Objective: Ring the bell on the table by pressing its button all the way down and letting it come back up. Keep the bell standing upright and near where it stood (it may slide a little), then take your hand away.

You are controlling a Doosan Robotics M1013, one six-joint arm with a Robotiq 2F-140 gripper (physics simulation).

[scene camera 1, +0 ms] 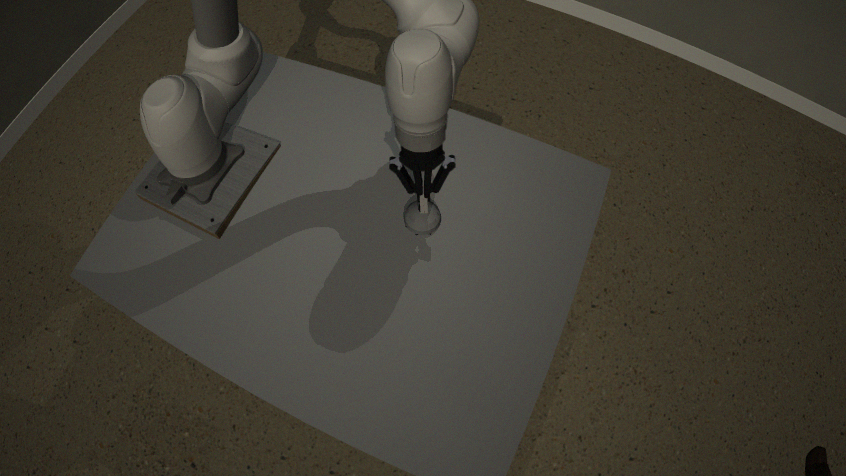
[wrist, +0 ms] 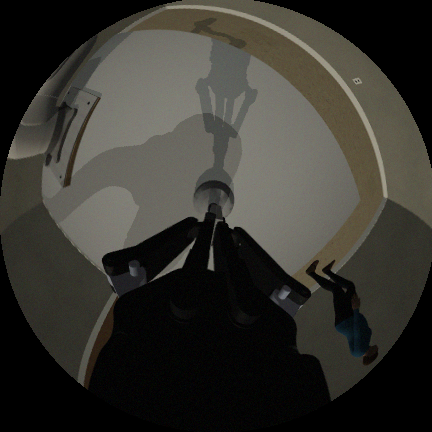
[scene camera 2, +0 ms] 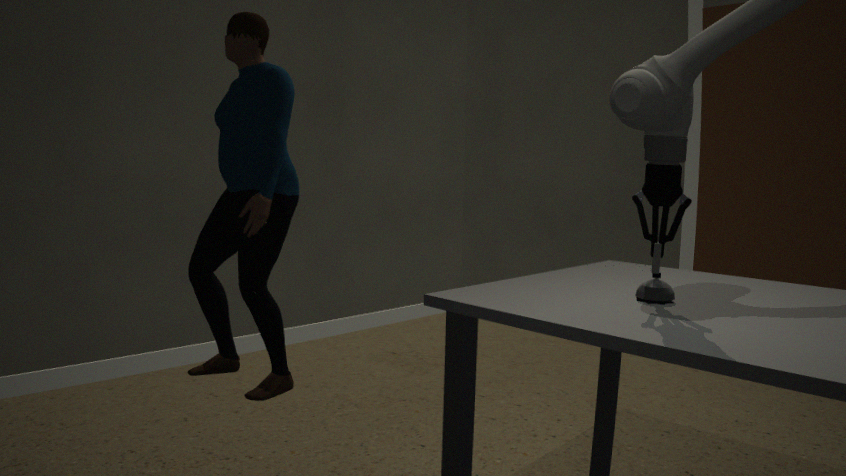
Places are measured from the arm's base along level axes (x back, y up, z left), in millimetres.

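Pixels of known places: gripper, fingertip midpoint: (scene camera 1: 424, 208) (wrist: 214, 212) (scene camera 2: 655, 272); arm's base at its link origin: (scene camera 1: 200, 166) (wrist: 59, 129).
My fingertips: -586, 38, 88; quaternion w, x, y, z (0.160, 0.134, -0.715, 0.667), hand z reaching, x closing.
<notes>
Ahead of a thing's pixels: the offset from my fingertips to its top centre, as dx, dy, dz. Level surfaces: height alone.
The bell @[+4, -1, +2] (scene camera 1: 421, 226) (scene camera 2: 654, 291) (wrist: 201, 199), a grey metal dome with a dark base, stands upright on the light grey table @[dy -62] (scene camera 1: 502, 307) (scene camera 2: 532, 297) (wrist: 295, 150). Its small black button @[+4, -1, +2] (scene camera 2: 656, 275) shows at the top of the dome in the scene camera 2 view. My gripper (scene camera 1: 423, 204) (scene camera 2: 656, 259) (wrist: 214, 212) is shut and empty and points straight down over the bell. Its pale fingertips appear to touch the top of the button. In the scene camera 1 view the fingertips hide the button. How far down the button is pressed is hard to tell.
The arm's base plate (scene camera 1: 245, 171) (wrist: 84, 120) is on the table, to the left in the scene camera 1 view. A person in a blue top (scene camera 2: 254, 130) (wrist: 356, 332) stands away from the table, near the wall. The arm's shadow falls across the table around the bell.
</notes>
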